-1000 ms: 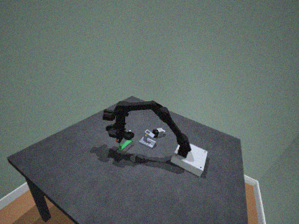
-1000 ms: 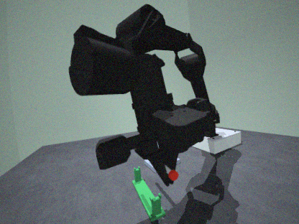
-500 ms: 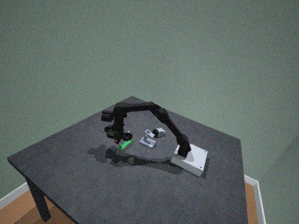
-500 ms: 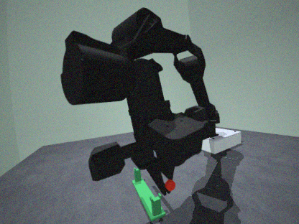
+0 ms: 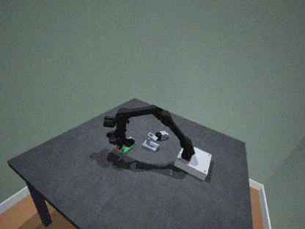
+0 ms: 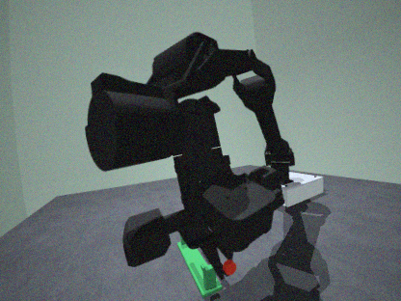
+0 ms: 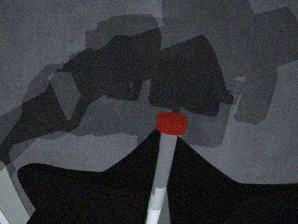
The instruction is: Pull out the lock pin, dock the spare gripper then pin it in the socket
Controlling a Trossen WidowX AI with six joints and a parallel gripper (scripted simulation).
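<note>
Right now my gripper tip is 10 mm past the pin rest, 100 mm to the left of it and 30 mm above it. Round my gripper tip: spare gripper: 170 mm behind, 370 mm to the right, 30 mm below; then grey mount: 130 mm behind, 210 mm to the right.
</note>
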